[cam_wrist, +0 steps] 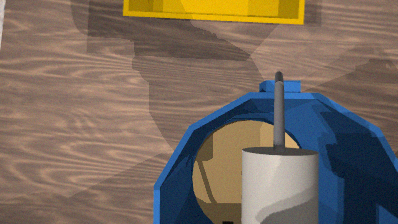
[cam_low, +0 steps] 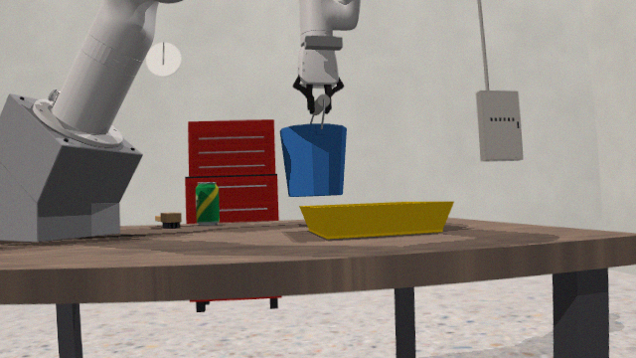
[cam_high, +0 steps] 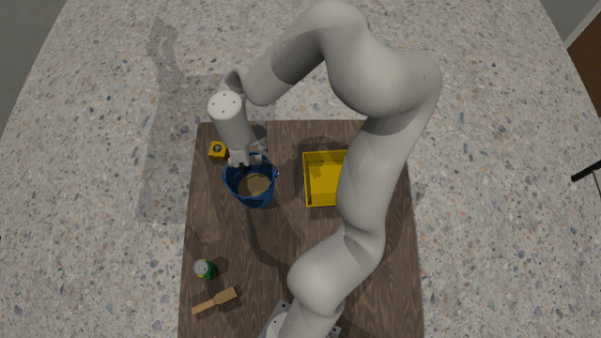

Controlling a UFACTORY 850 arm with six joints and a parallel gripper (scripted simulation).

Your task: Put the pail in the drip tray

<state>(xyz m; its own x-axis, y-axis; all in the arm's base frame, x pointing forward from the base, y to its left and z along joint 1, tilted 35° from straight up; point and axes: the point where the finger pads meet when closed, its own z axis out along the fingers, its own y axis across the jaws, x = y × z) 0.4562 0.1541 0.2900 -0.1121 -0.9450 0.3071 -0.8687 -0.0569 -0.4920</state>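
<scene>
Right now my hand is 1 cm past the blue pail and 9 cm above it. Also, from my hand: yellow drip tray: 2 cm behind, 30 cm to the right, 29 cm below; then pail handle: 1 cm behind, 3 cm below.
</scene>
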